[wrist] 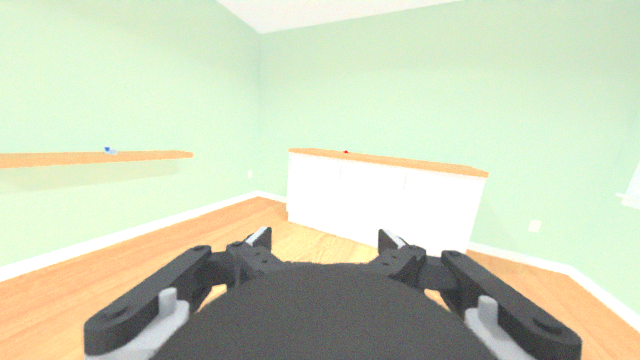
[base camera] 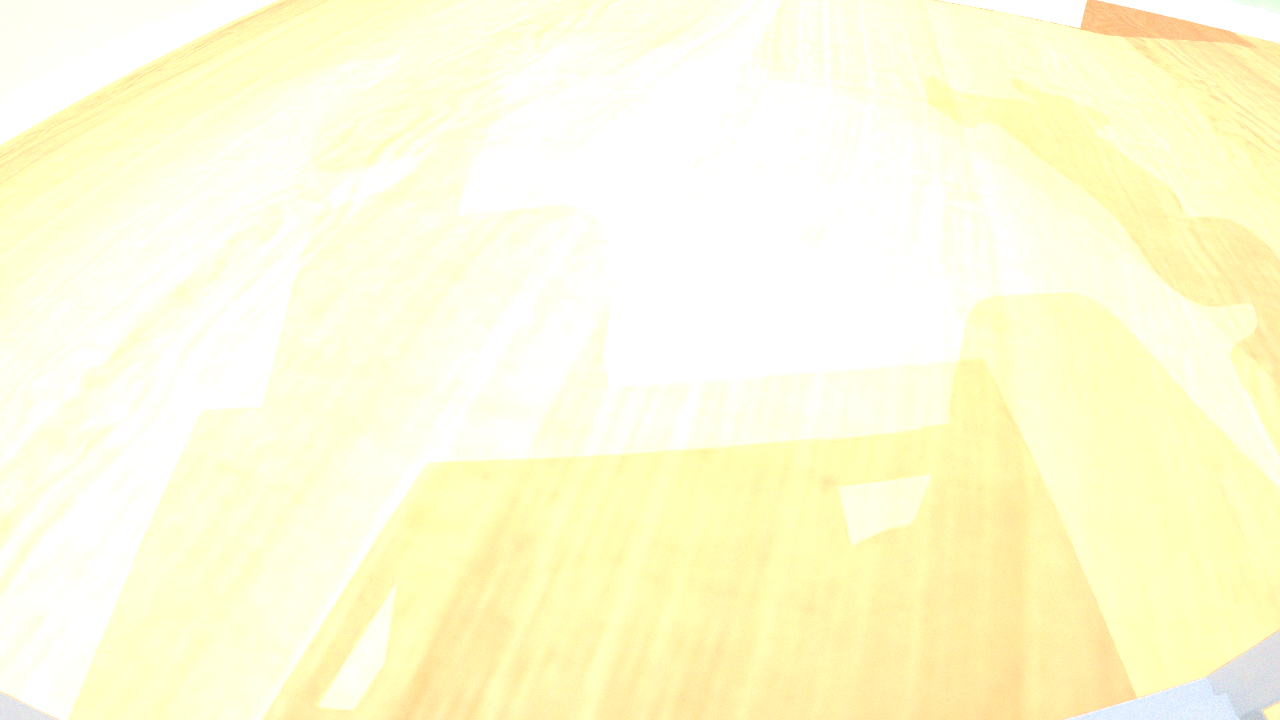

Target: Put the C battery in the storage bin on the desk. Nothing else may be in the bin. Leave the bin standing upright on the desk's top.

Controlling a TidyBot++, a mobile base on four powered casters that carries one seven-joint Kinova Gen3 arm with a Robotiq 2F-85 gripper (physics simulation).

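Frame: origin at the arm's base, x ahead, y left, z up, level; centimetres.
Seen in the pictures: gripper, fingertip midpoint: [wrist: 324, 239].
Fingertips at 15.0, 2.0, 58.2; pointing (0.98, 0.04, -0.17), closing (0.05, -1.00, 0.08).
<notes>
A point is followed by its place in that frame, as x, y, z.
My gripper [wrist: 324, 239] @[15.0, 2.0, 58.2] is open, with nothing between its fingers, and points out across the room in the wrist view. The C battery cannot be made out in either view. The storage bin cannot be made out for certain. A small blue and pale thing [wrist: 110, 150] @[133.4, 166.5, 43.3], too small to name, sits on a wooden wall-side surface [wrist: 150, 154] @[152.2, 154.4, 40.0] at the left of the wrist view; I cannot tell whether this surface is the desk. A tiny red thing [wrist: 346, 151] @[228.5, -12.7, 53.0] shows on the wooden top of a white cabinet, far from my gripper.
The white cabinet [wrist: 380, 195] @[181.0, -46.4, 17.4] stands against the far wall, right of the room's corner. Green walls [wrist: 350, 85] @[259.6, -10.2, 131.8] with white baseboards border the wooden floor [base camera: 716, 555] @[31.1, -4.0, -39.7] [wrist: 210, 225] @[190.2, 130.1, -39.7]. Shadows and glare lie on the floor in the base view. A window edge [wrist: 632, 192] @[157.0, -220.0, 46.1] shows at the far right.
</notes>
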